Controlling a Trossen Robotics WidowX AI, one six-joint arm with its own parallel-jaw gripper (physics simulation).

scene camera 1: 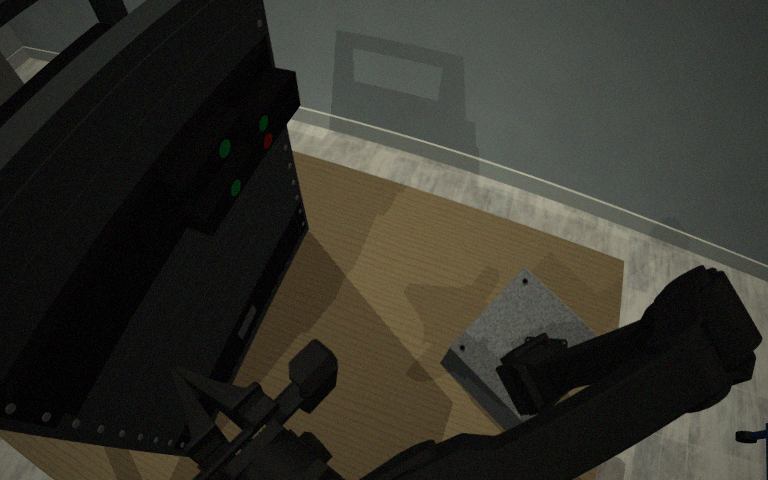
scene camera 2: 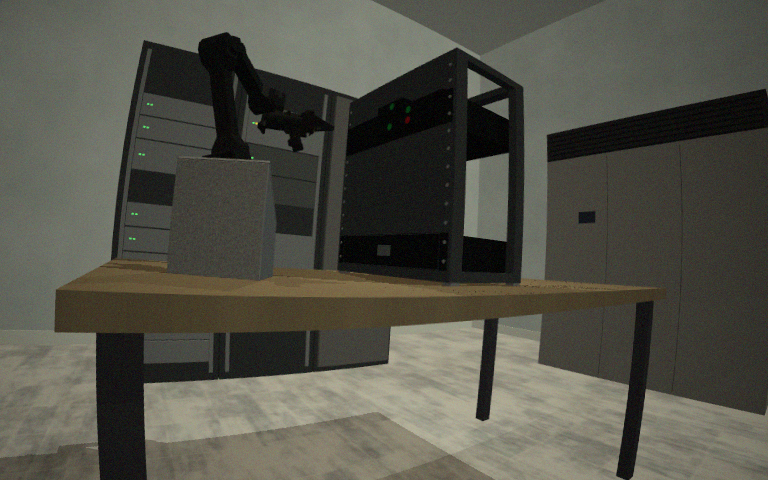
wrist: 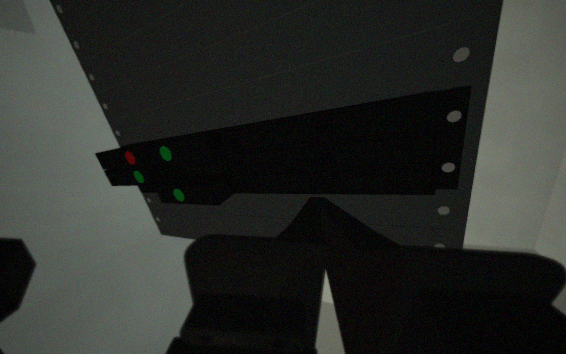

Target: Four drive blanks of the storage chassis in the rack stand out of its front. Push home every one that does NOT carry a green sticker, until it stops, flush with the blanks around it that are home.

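The storage chassis is a black band across the rack. Dark blanks stand out near one end; their edges are hard to tell apart. A red sticker marks one. Green stickers are at the one beside it, the upper one near the rack's edge and the other upper one. My gripper is shut and empty, in front of the rack, apart from the blanks.
The rack stands on the wooden table. The arm's grey pedestal stands on it too. Server cabinets stand behind the arm, and a wide grey cabinet stands to the right in the second scene view.
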